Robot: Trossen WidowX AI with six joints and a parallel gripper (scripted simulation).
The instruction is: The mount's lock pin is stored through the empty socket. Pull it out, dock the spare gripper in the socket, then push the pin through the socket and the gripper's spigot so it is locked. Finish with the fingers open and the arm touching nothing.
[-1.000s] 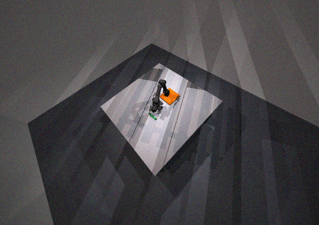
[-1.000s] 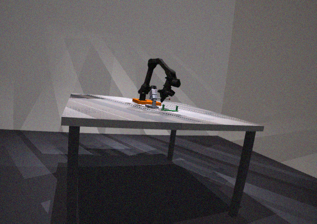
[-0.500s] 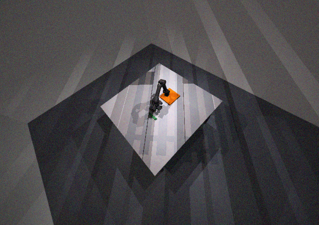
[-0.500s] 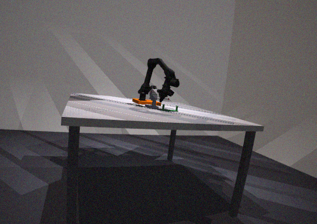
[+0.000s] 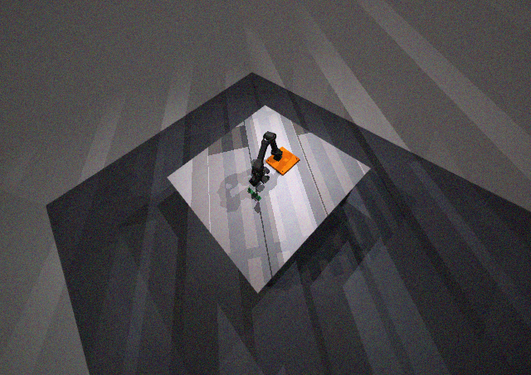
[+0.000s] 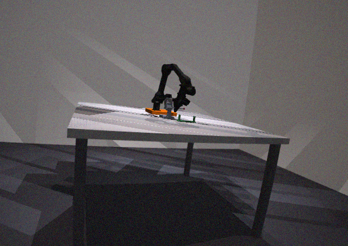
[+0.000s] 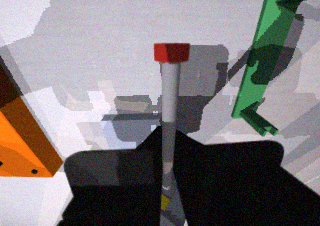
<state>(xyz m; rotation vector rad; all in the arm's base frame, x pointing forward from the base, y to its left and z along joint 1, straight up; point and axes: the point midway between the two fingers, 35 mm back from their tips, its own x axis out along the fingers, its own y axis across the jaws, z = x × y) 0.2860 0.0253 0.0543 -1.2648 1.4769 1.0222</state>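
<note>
The grey mount socket is 50 mm to the right of my gripper tip and 20 mm behind it. From my gripper tip the other things lie so: spare gripper (70 mm above, 50 mm to the right, 30 mm behind); then green cradle (120 mm ahead, 30 mm to the left, 30 mm below).
</note>
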